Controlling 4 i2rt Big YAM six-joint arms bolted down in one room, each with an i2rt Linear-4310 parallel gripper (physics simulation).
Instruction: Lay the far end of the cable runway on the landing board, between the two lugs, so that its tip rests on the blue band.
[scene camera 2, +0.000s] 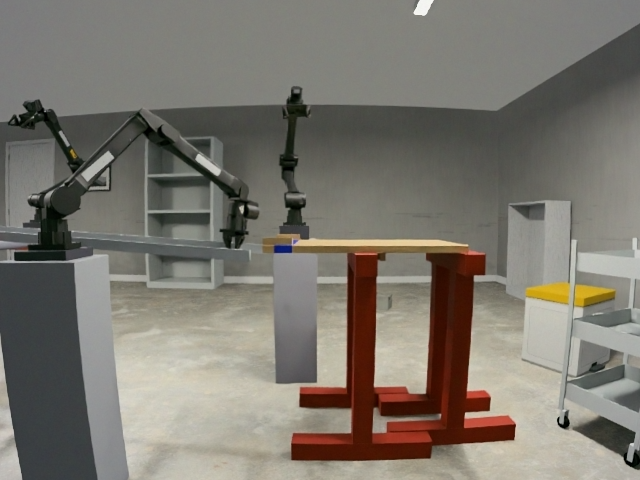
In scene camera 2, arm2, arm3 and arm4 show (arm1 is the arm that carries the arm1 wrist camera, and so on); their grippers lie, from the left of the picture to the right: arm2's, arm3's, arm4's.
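The cable runway (170, 249), a long grey channel, comes in from the left; its far end stops in the air left of the landing board (382, 246), apart from it and slightly lower. The board is pale wood with a blue band (283, 249) near its left end. Wooden lugs (276, 241) stand there; their gap is hard to see edge-on. Arm3's gripper (234, 243) points down, shut on the runway near its end; the near wall hides the fingertips. Arm4's gripper (296, 111) is raised and open behind the board. Arm2's gripper (19, 121) is raised at far left, its fingers unclear. Arm1's does not show.
Red trestles (363, 341) carry the board. A grey pedestal (38, 361) bears arm3, and another pedestal (295, 320) stands under arm4. A shelf unit (217, 217) stands at the back. A yellow-lidded bin (547, 330) and a trolley (572, 299) stand at right.
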